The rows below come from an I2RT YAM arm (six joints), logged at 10 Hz.
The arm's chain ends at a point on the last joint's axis. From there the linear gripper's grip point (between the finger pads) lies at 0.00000 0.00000 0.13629 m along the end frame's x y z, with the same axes.
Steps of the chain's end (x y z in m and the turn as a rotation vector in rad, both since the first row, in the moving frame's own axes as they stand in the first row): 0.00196 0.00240 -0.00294 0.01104 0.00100 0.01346; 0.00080 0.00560 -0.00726 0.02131 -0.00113 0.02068; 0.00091 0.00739 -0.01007 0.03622 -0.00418 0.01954; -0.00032 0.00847 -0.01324 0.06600 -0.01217 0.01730; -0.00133 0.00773 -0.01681 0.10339 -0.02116 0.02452
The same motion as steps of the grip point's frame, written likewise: 0.00211 0.00090 -0.00295 0.01104 0.00100 0.01346; 0.00068 0.00269 -0.00729 0.02131 -0.00113 0.02068; 0.00039 0.00245 -0.01016 0.03622 -0.00418 0.01954; -0.00190 -0.00053 -0.01355 0.06600 -0.01217 0.01730; -0.00404 -0.00637 -0.01757 0.10339 -0.02116 0.02452
